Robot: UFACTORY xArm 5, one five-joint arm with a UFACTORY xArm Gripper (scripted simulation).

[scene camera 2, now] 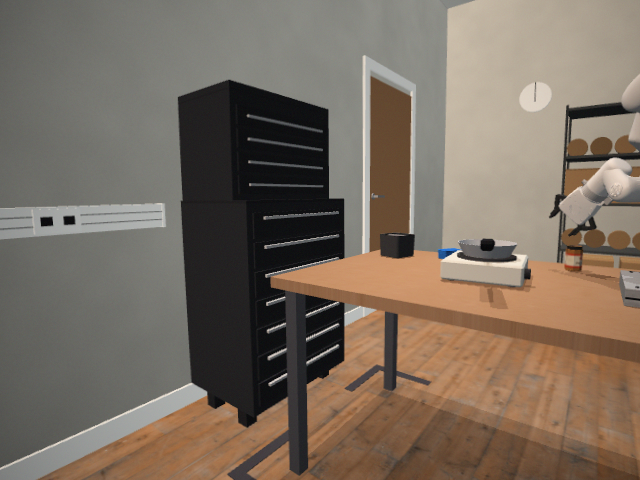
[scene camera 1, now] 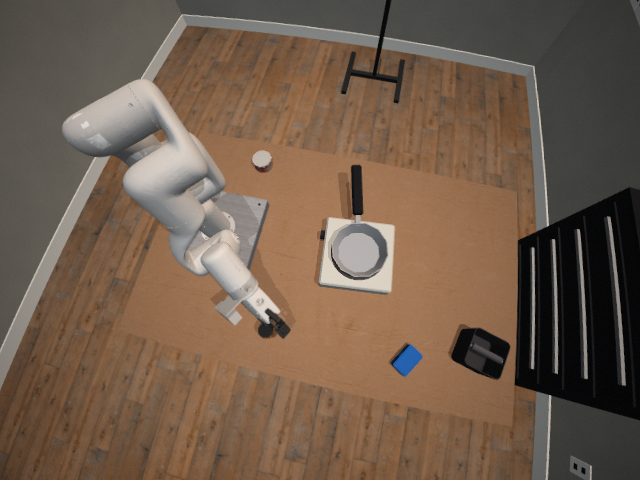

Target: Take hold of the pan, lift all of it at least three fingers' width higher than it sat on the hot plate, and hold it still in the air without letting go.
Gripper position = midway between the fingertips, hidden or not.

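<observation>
There is a grey pan (scene camera 1: 359, 249) in the scene, and I see the grey pan (scene camera 2: 481, 248) again from the other camera. A hot plate (scene camera 1: 330, 274) is here as well, and I find the hot plate (scene camera 2: 508, 271) too. I also see a black bin (scene camera 1: 493, 365), which is the same black bin (scene camera 2: 392, 245). My own gripper (scene camera 1: 277, 328) is visible as well.
</observation>
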